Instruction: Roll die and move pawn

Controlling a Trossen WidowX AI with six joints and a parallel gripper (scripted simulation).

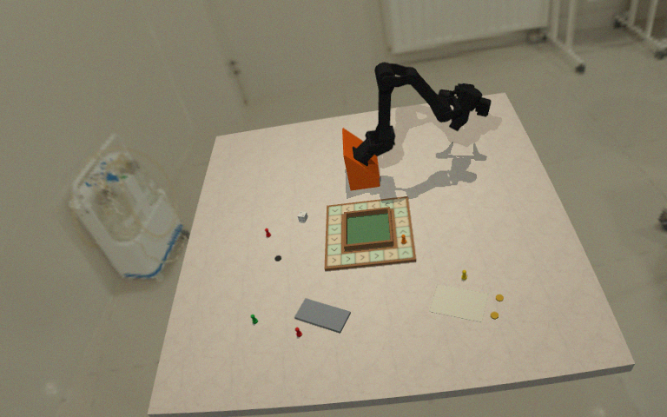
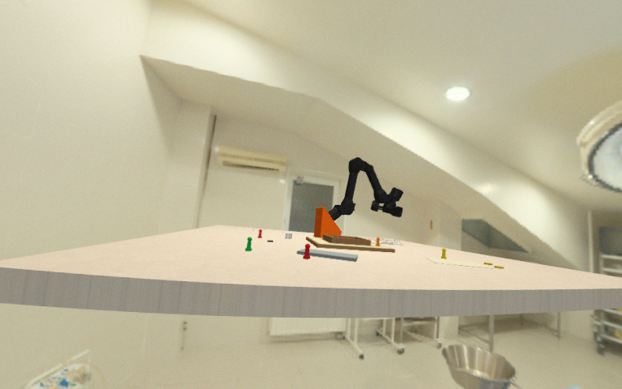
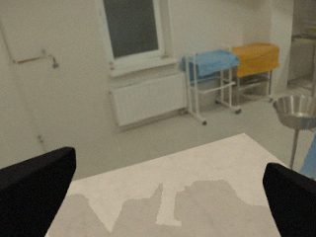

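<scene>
Right now my gripper tip is 66 cm to the left of the white die, 32 cm short of it and 18 cm above it. Also, from my gripper tip: green dice tray: 44 cm to the right, 44 cm ahead, 18 cm below; then yellow pawn: 68 cm ahead, 18 cm to the right, 18 cm below; then orange pawn: 51 cm ahead, 33 cm to the right, 16 cm below.
</scene>
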